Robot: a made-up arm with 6 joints. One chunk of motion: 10 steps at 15 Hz.
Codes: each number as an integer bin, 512 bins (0 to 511) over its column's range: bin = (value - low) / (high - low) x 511, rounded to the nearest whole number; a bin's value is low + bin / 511 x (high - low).
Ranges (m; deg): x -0.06..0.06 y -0.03..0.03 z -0.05..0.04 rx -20..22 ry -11..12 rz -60..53
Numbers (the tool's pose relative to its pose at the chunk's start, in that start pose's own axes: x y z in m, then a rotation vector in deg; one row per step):
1: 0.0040 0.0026 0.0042 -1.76 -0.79 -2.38
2: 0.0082 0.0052 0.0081 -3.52 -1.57 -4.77
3: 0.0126 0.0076 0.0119 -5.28 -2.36 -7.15
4: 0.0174 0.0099 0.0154 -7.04 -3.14 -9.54
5: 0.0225 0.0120 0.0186 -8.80 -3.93 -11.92
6: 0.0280 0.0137 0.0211 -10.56 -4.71 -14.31
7: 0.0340 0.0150 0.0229 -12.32 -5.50 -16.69
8: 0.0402 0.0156 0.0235 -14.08 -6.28 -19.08
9: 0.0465 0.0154 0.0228 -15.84 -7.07 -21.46
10: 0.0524 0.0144 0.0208 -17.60 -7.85 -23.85
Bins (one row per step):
1: 273 278 308 222 227 261
2: 290 300 330 201 210 250
3: 309 320 351 179 192 239
4: 330 340 371 158 175 228
5: 351 358 389 136 157 217
6: 375 372 404 115 140 207
7: 400 383 414 93 122 196
8: 427 388 417 72 105 185
9: 454 387 413 51 87 174
10: 479 378 402 29 70 163

